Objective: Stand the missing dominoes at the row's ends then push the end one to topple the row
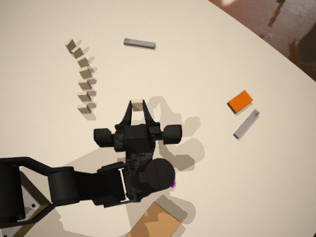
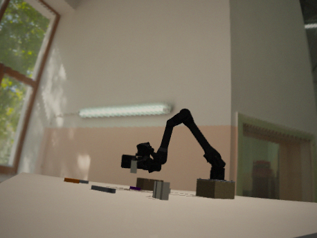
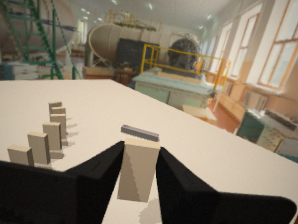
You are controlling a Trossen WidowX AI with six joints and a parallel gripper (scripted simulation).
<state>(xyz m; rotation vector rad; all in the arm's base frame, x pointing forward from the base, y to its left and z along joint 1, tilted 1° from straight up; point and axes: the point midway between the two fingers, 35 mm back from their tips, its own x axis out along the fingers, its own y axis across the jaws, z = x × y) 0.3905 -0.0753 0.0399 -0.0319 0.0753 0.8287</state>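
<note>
My gripper tip is 23 cm to the left of the box, 19 cm past it and 9 cm above it. From my gripper tip the other things lie so: orange block: 22 cm ahead, 17 cm to the right, 11 cm below; then purple bar: 16 cm to the right, 11 cm below, 8 cm behind.
</note>
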